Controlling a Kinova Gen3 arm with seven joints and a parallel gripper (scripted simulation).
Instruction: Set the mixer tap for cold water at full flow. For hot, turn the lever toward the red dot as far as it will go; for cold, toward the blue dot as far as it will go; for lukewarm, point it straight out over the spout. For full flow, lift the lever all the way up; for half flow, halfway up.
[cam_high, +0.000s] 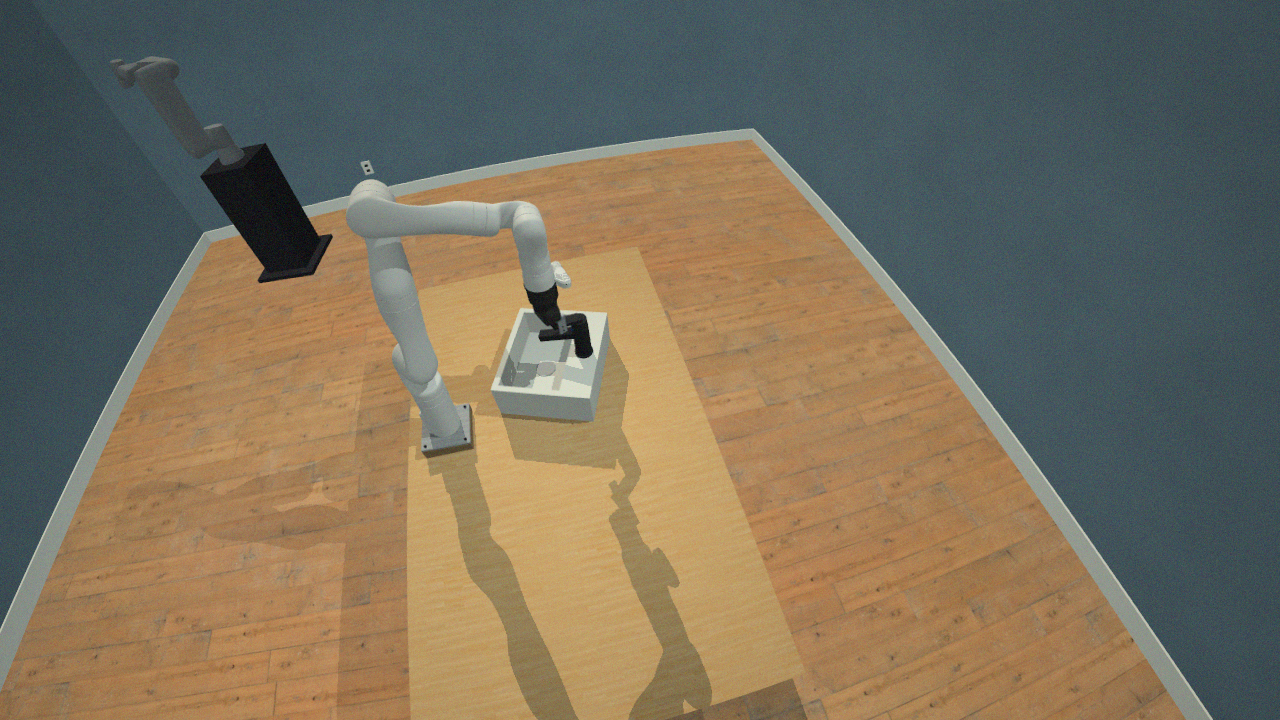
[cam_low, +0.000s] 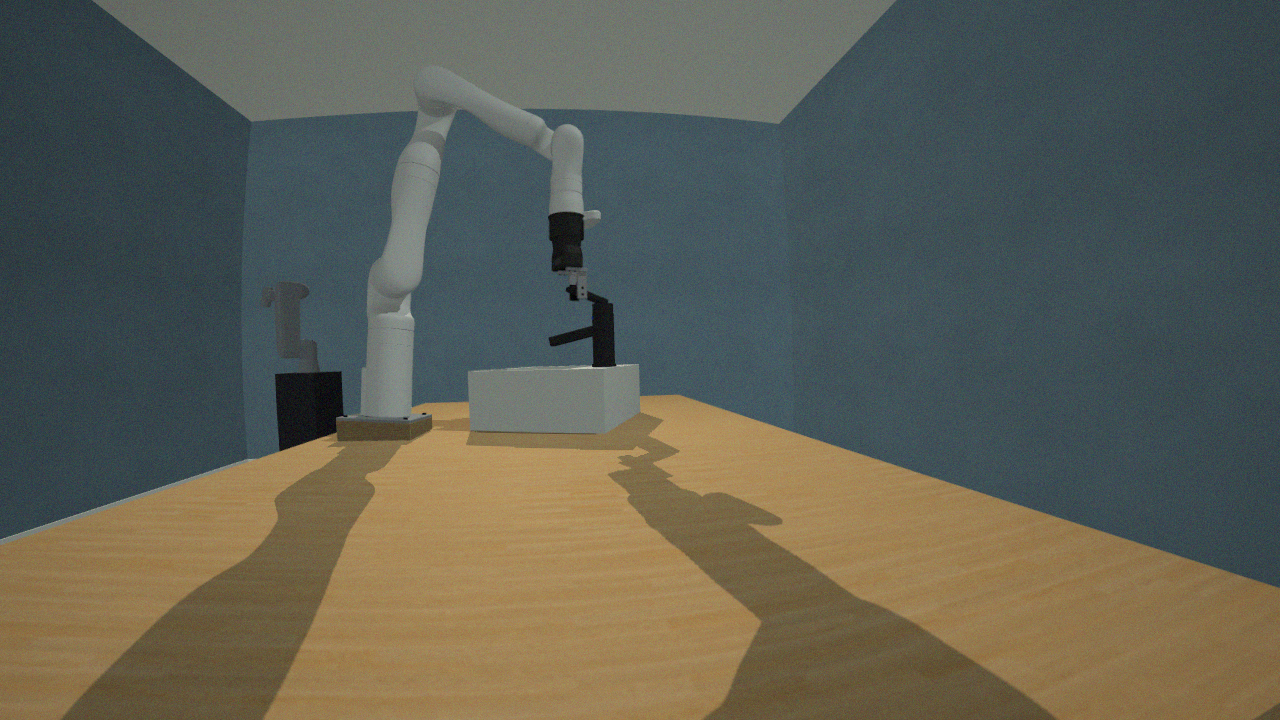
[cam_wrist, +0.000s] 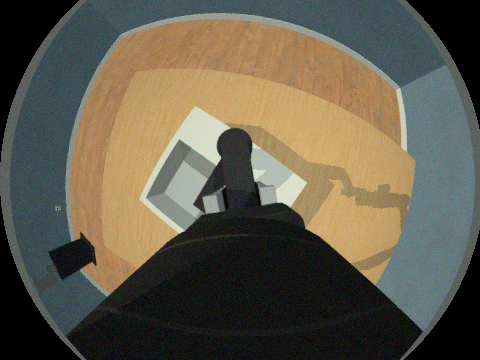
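Now: the lever 20 mm ahead of my hand, 10 mm to the left of it and 10 mm below it. Round my hand: white basin 250 mm below, 60 mm to the left, 60 mm behind.
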